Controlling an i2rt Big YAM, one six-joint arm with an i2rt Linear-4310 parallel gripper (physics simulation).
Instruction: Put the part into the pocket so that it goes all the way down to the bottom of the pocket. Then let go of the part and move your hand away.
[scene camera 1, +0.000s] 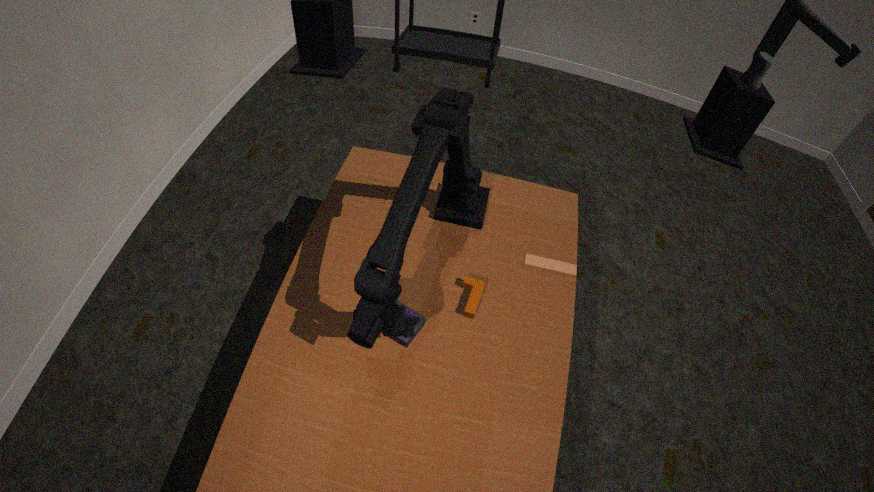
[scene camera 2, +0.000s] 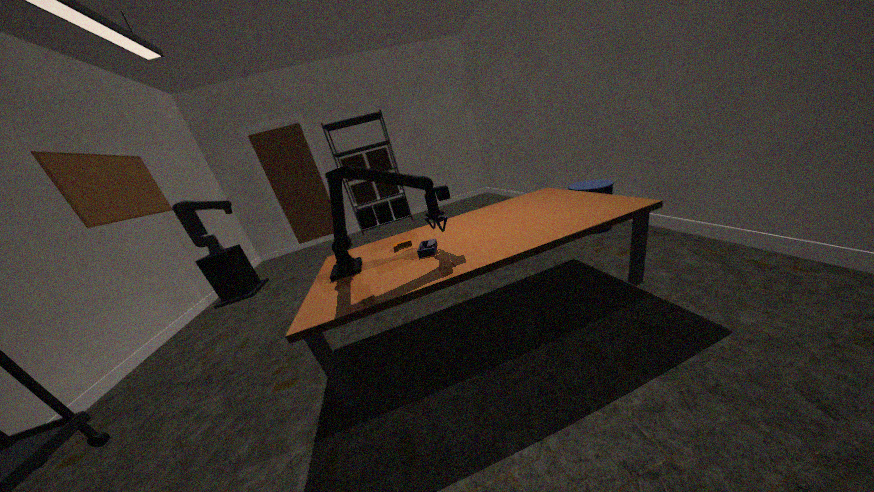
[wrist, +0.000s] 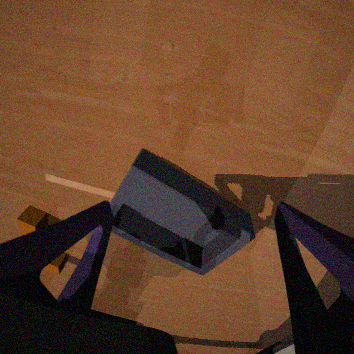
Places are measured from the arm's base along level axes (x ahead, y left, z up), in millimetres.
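Where they show: gripper, fingertip midpoint: (scene camera 1: 385, 335) (scene camera 2: 438, 230) (wrist: 191, 210); arm's base, origin of the base link: (scene camera 1: 462, 201) (scene camera 2: 346, 266).
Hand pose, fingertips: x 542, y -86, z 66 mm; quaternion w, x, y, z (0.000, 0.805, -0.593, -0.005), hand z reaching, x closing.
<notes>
Each offset is from my fingertips to the centre of the thing. "spot": to the spot under its first point. Level surfaces: height alone.
The orange L-shaped part @(dy +179, dx -209, dz -79 mm) (scene camera 1: 474, 297) (scene camera 2: 402, 246) lies on the table, apart from the pocket block; in the wrist view, pieces of the part @(spot: dy +188, dx -163, dz -64 mm) (wrist: 27, 227) show at the lower left, behind a finger. The grey-blue block with the pocket @(dy -2, dx -84, dz -76 mm) (scene camera 1: 415, 333) (scene camera 2: 427, 248) (wrist: 172, 175) sits on the table, turned at an angle. Its pocket is partly in shadow, and I see no orange part in it. My gripper (scene camera 2: 437, 226) (wrist: 191, 210) is open and empty, above the table with the block between its fingertips in the wrist view. In scene camera 1 the arm's wrist hides the fingers and part of the block.
The wooden table @(dz -94 mm) (scene camera 1: 489, 397) (scene camera 2: 525, 220) carries the arm's base (scene camera 1: 461, 207) (scene camera 2: 346, 268). A pale strip (scene camera 1: 550, 264) (wrist: 77, 185) lies near the table's side edge. Off the table stand another arm on a pedestal (scene camera 1: 733, 113) (scene camera 2: 226, 275) and a cart (scene camera 1: 446, 45).
</notes>
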